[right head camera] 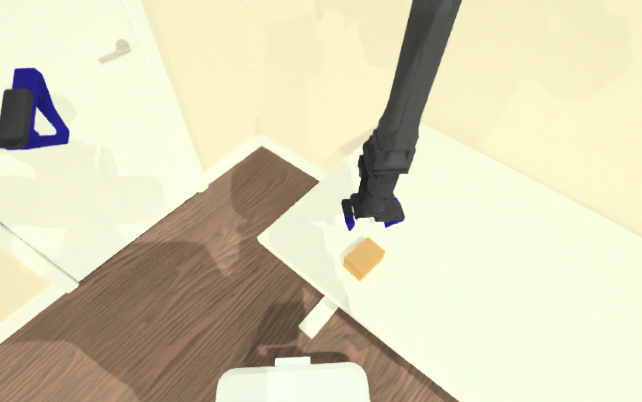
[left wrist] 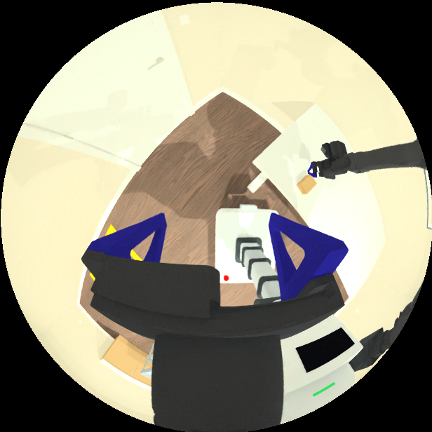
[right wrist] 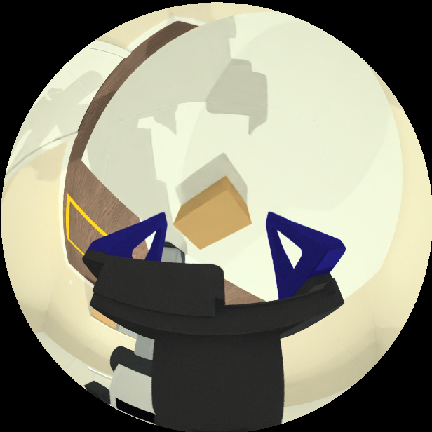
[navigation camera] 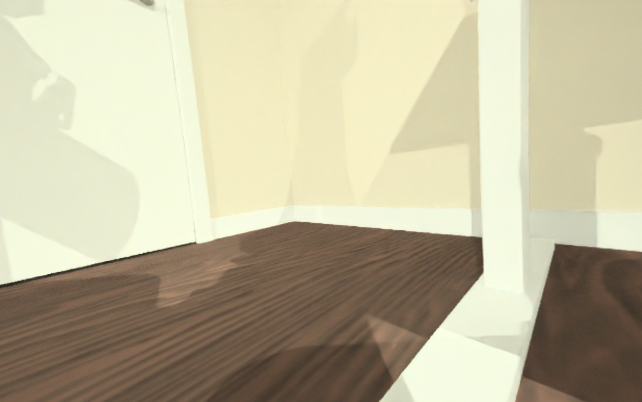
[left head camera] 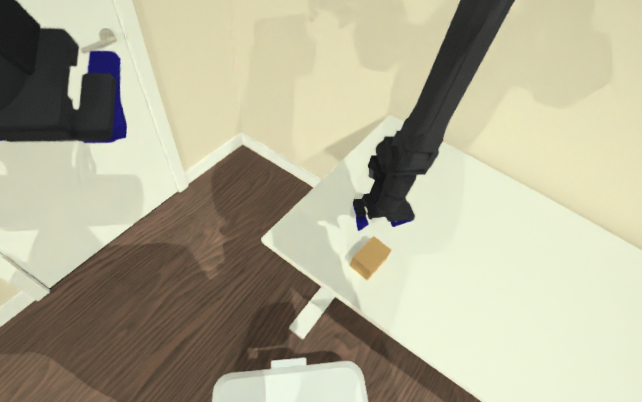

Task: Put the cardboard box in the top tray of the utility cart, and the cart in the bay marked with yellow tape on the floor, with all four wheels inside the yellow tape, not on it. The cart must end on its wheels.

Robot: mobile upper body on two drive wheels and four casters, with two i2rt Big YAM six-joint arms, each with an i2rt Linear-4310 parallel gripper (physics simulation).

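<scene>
The cardboard box (left head camera: pixel 370 257) (right head camera: pixel 364 258) (left wrist: pixel 306 184) (right wrist: pixel 200 220) lies on the white table (left head camera: pixel 500 250) (right head camera: pixel 500 250) (right wrist: pixel 325 150), near its corner. My right gripper (left head camera: pixel 381 226) (right head camera: pixel 371 226) (right wrist: pixel 216 217) is open and empty above the table, beside the box in the head views. In the right wrist view the box shows between and beyond the fingertips. My left gripper (left wrist: pixel 217 218) is open and empty, away from the table. Yellow tape (left wrist: pixel 111 230) (right wrist: pixel 87 215) marks the floor at the left of both wrist views. Part of a grey frame (left wrist: pixel 148 366), perhaps the utility cart, shows at lower left; my gripper hides the rest.
A larger tan box (left wrist: pixel 120 352) stands by the wall near the grey frame. A white table leg (navigation camera: pixel 504 150) rises from a floor foot (left head camera: pixel 312 312) (navigation camera: pixel 465 360) close to my white base (left head camera: pixel 315 387) (right head camera: pixel 295 387). A door (left head camera: pixel 50 200) and walls bound the room.
</scene>
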